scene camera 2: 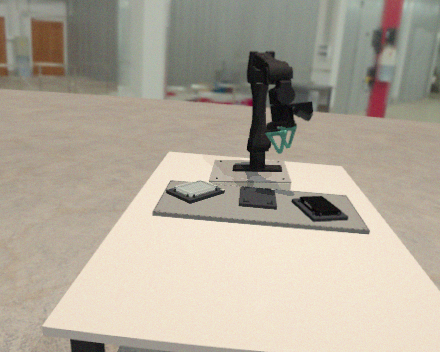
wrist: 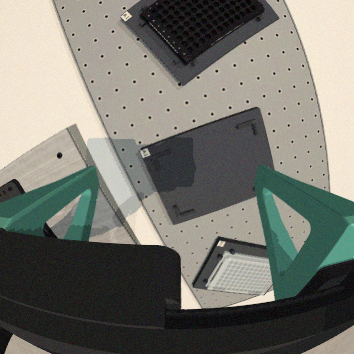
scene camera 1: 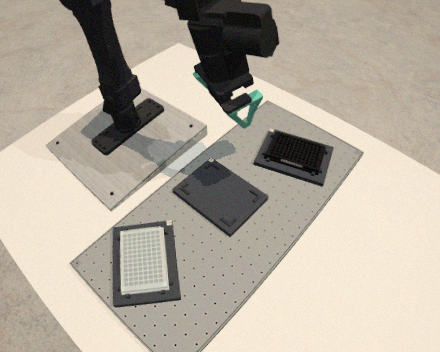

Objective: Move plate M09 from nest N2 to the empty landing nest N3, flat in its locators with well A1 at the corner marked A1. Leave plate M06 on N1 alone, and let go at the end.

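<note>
A pale clear plate [scene camera 1: 143, 260] [scene camera 2: 196, 189] [wrist: 240, 274] lies flat in a dark nest [scene camera 1: 174, 275] [wrist: 211, 265] at one end of the perforated board. A black plate [scene camera 1: 297, 151] [scene camera 2: 319, 205] [wrist: 205, 25] lies flat in the nest [scene camera 1: 320, 179] [wrist: 182, 75] at the other end. The empty nest [scene camera 1: 220, 197] [scene camera 2: 257, 198] [wrist: 220, 165] lies between them, with corner locators and an A1 tag. I cannot read plate names or nest numbers. My gripper [scene camera 1: 232, 107] [scene camera 2: 284, 149] [wrist: 176, 173] is open and empty, high above the board's arm-side edge; one fingertip is hidden in scene camera 1.
The perforated board [scene camera 1: 200, 280] [scene camera 2: 225, 212] [wrist: 95, 75] lies on the pale table [scene camera 1: 350, 275] [scene camera 2: 225, 280]. The arm's metal base plate [scene camera 1: 75, 145] [scene camera 2: 225, 175] [wrist: 35, 160] stands close behind the board. The arm's shadow falls across part of the empty nest.
</note>
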